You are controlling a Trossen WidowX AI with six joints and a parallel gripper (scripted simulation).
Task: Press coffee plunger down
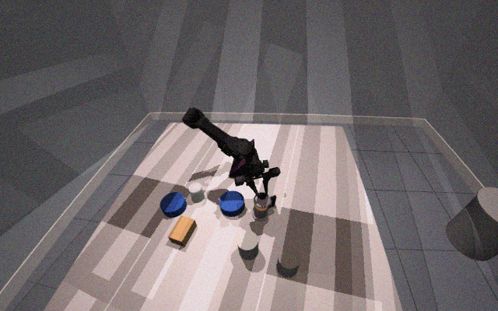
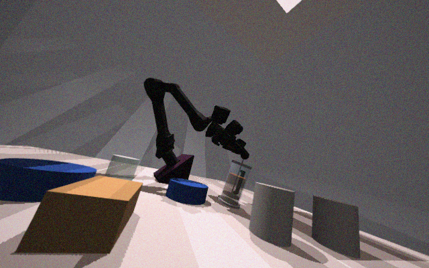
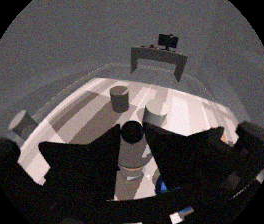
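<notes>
Right now my gripper tip is 90 mm above the coffee press and 30 mm past it. From my gripper tip the other things lie so: brown box (340 mm to the right, 150 mm below, 120 mm ahead).
</notes>
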